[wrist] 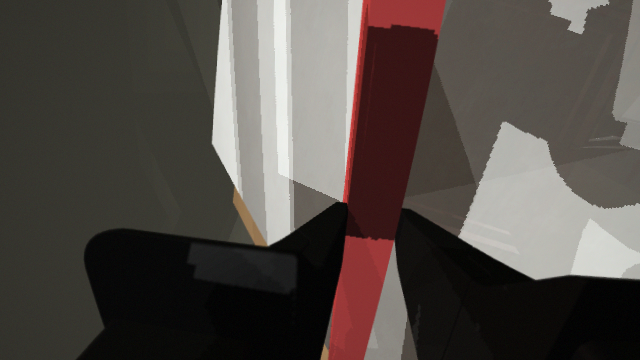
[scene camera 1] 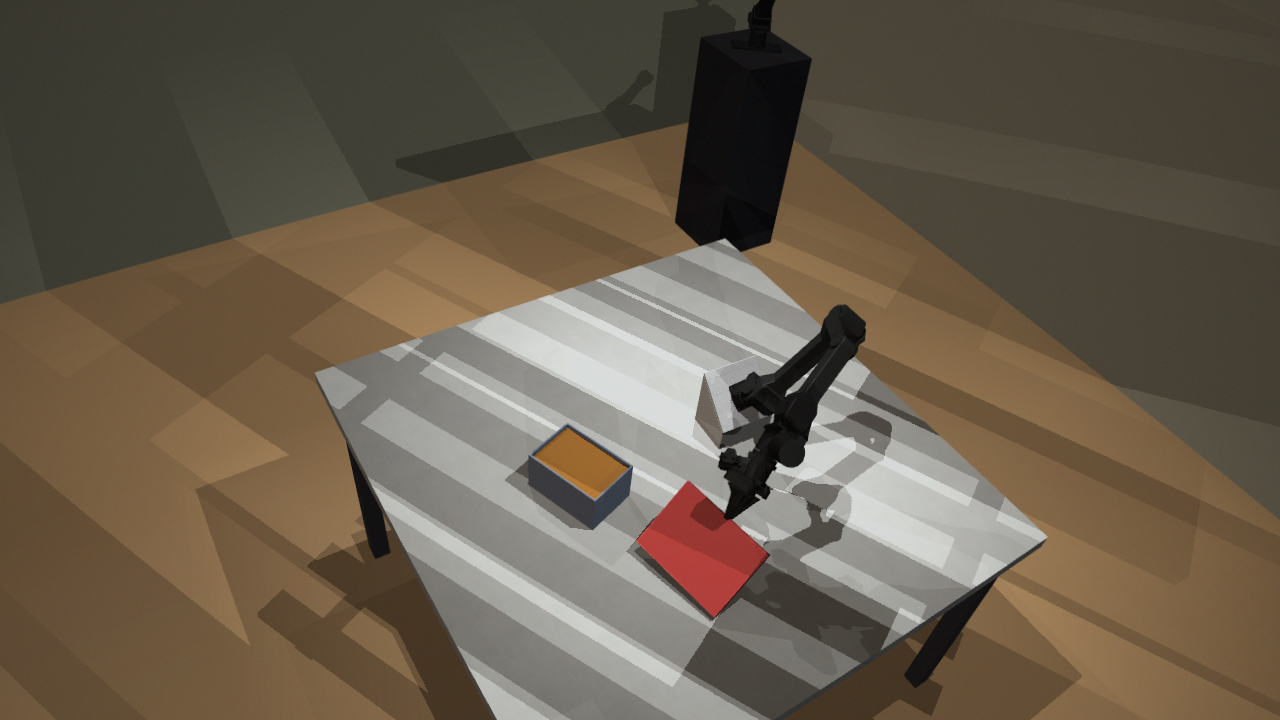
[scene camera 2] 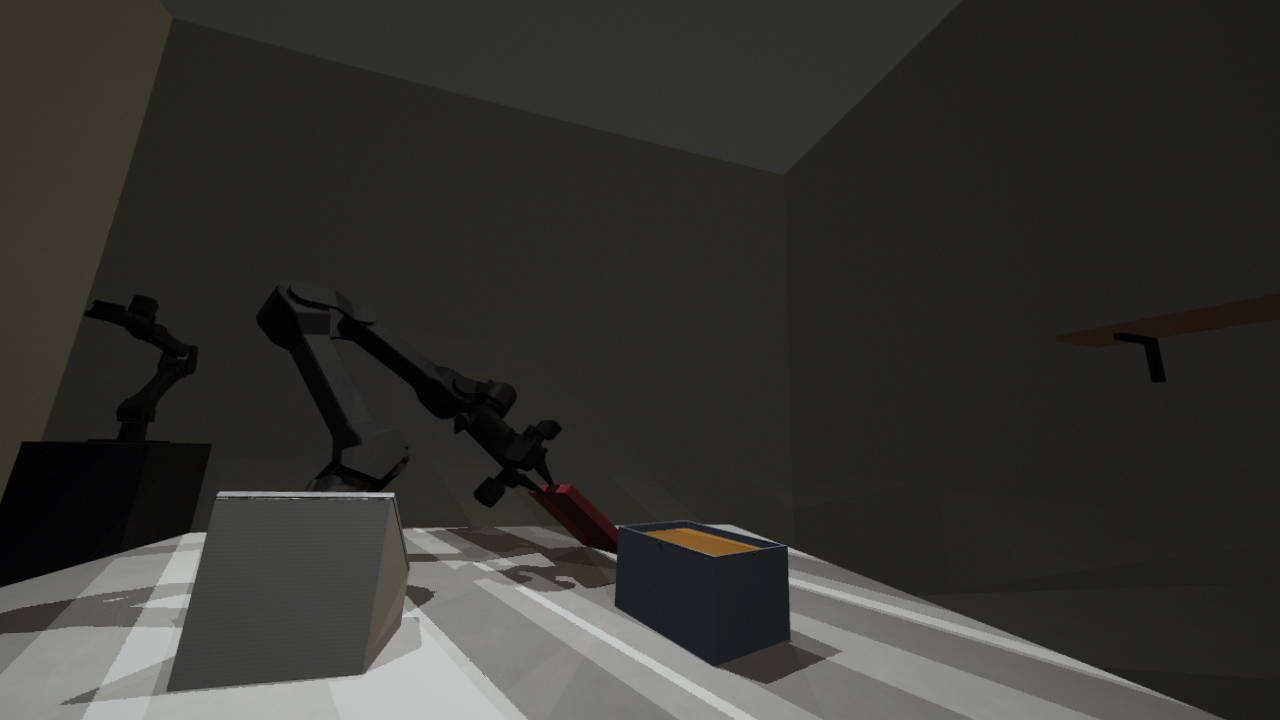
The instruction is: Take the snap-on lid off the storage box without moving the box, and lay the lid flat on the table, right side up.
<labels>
My gripper (scene camera 2: 548,490) holds a red lid (scene camera 1: 712,558).
</labels>
